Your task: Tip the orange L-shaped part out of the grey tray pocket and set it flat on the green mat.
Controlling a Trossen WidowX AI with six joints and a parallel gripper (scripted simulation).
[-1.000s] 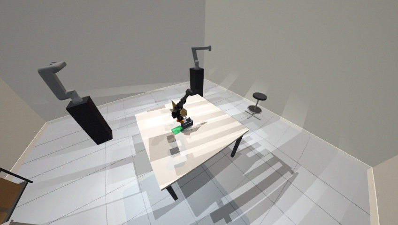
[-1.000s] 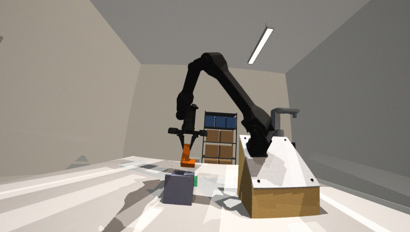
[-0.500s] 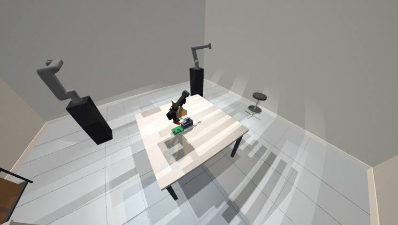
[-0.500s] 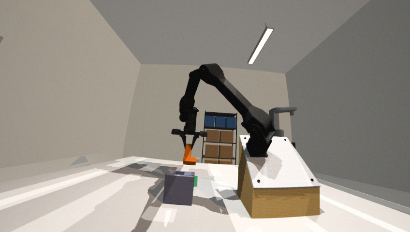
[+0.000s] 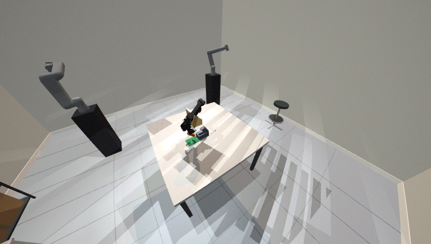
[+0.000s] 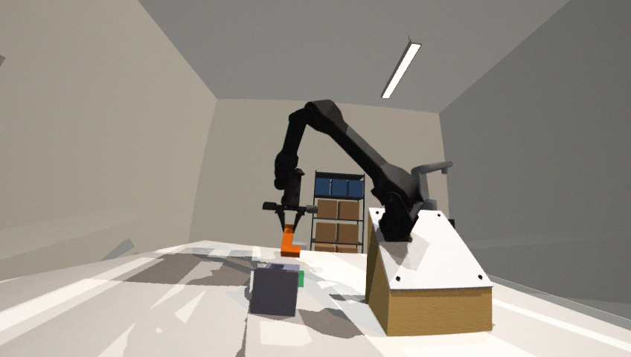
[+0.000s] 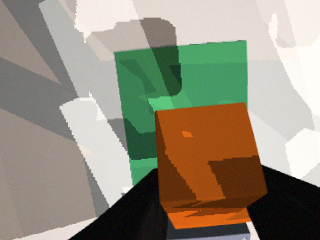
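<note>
Now: the green mat 15 cm below my gripper tip and 2 cm to the left of it. From my gripper tip the other things lie so: orange L-shaped part (3 cm to the left, 3 cm below, 2 cm behind).
</note>
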